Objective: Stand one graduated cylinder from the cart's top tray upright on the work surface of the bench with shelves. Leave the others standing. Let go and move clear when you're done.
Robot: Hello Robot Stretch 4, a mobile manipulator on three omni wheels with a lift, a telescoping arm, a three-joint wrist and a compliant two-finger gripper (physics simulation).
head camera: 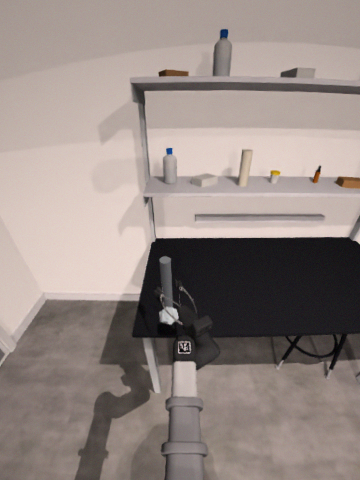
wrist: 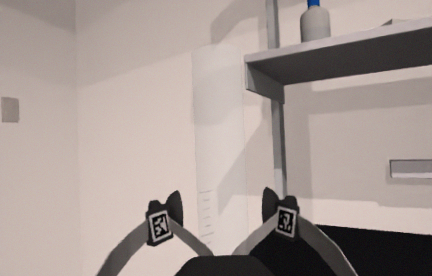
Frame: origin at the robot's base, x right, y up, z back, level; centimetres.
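Seen in the pictures: hand, tool point: [head camera: 167, 286] [wrist: 222, 210].
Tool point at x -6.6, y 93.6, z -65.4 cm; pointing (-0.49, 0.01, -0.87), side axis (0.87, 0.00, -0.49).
Observation:
Offsets run from my tool point to a thing's top centre. Level surfaces: height alone.
A clear graduated cylinder {dx -0.4, dy +13.4, dz -0.7 cm} [head camera: 166, 273] [wrist: 219, 125] stands upright near the left front corner of the bench's black work surface {dy -20.1 cm} [head camera: 260, 290] [wrist: 385, 250]. Its pale, many-sided base shows low down in the head view and is out of sight in the wrist view. My gripper [head camera: 169, 288] [wrist: 222, 207] is open around the cylinder's lower body. In the wrist view a gap shows between each fingertip and the cylinder's wall. The cart and the other cylinders do not show in these views.
The lower shelf [head camera: 225, 186] [wrist: 350, 55] holds a blue-capped bottle {dx -1.0, dy +43.4, dz -55.1 cm} [head camera: 170, 169] [wrist: 315, 25], a grey box {dx +17.9, dy +29.6, dz -52.3 cm} [head camera: 204, 180], a beige tube {dx +38.4, dy +43.4, dz -50.2 cm} [head camera: 245, 168] and small containers. An upper shelf [head camera: 250, 84] runs above. A grey bar [head camera: 260, 218] [wrist: 412, 168] is on the wall behind.

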